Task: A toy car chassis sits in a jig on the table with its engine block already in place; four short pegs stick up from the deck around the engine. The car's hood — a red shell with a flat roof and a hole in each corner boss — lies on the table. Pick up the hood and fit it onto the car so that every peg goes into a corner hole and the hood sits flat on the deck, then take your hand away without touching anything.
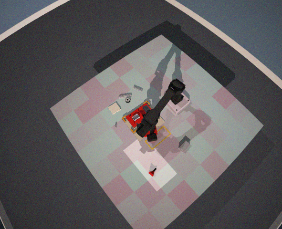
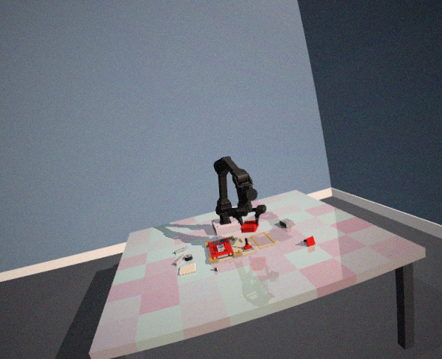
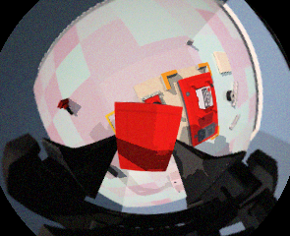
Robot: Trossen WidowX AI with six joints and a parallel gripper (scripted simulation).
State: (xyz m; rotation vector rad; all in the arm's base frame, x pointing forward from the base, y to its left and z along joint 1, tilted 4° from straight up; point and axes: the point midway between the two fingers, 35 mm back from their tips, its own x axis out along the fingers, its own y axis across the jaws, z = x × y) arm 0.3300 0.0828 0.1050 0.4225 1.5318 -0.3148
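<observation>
Right now the white engine block is 160 mm to the right of my gripper tip and 80 mm below it. Also, from my gripper tip: cream plate (340 mm to the right, 100 mm below, 90 mm ahead); then red hood (10 mm above).
</observation>
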